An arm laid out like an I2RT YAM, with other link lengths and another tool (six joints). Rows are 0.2 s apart.
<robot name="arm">
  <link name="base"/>
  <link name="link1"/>
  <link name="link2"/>
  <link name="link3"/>
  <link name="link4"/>
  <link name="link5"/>
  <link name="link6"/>
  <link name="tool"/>
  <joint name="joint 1" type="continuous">
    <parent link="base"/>
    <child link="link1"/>
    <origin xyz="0 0 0.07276" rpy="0 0 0"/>
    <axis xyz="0 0 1"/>
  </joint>
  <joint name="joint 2" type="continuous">
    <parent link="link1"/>
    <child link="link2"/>
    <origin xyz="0.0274 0.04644 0.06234" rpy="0 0 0"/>
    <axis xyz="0 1 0"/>
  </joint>
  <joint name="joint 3" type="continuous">
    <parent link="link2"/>
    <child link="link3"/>
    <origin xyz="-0.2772 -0.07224 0" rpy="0 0 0"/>
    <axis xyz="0 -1 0"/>
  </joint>
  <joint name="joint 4" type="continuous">
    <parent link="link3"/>
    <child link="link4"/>
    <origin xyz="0.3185 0.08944 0.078" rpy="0 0 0"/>
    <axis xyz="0 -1 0"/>
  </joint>
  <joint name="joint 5" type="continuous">
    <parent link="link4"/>
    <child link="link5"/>
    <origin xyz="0.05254 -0.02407 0.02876" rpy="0 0 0"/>
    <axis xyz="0 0 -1"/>
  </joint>
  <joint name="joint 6" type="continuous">
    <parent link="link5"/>
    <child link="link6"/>
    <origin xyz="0.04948 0 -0.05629" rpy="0 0 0"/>
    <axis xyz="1 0 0"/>
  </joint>
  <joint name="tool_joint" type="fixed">
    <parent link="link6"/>
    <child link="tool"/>
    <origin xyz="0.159 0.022 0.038" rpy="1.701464 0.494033 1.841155"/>
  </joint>
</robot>
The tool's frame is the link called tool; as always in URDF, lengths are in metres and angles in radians. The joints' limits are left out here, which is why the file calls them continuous.
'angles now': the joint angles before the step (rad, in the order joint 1, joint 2, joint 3, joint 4, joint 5, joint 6). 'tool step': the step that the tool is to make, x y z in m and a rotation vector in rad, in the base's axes. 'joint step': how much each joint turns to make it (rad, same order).
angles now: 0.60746, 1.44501, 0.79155, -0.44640, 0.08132, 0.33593
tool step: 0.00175, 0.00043, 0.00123, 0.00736, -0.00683, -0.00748
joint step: 0.00000, -0.00151, -0.00153, 0.00920, 0.00152, 0.00766
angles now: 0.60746, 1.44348, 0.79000, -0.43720, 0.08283, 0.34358
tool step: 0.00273, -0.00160, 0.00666, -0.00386, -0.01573, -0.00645
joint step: -0.00002, -0.01223, 0.00610, -0.00762, 0.01375, 0.00002
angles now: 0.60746, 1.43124, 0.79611, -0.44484, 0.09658, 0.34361
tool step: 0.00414, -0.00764, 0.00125, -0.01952, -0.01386, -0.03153
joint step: -0.00152, -0.00310, 0.00003, -0.00462, 0.03525, 0.01531
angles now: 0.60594, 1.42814, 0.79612, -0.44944, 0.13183, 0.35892
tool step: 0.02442, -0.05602, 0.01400, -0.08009, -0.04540, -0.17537
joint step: -0.07638, -0.03673, 0.00619, -0.05666, 0.12735, 0.04596
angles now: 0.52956, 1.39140, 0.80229, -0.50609, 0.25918, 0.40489
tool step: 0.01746, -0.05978, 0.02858, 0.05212, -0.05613, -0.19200
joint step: -0.13972, -0.11193, -0.02604, -0.02768, 0.00626, 0.05834
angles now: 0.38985, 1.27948, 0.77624, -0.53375, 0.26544, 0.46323
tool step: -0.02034, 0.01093, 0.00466, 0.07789, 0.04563, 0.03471
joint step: -0.00329, -0.06593, -0.01536, -0.06599, -0.09637, 0.01230
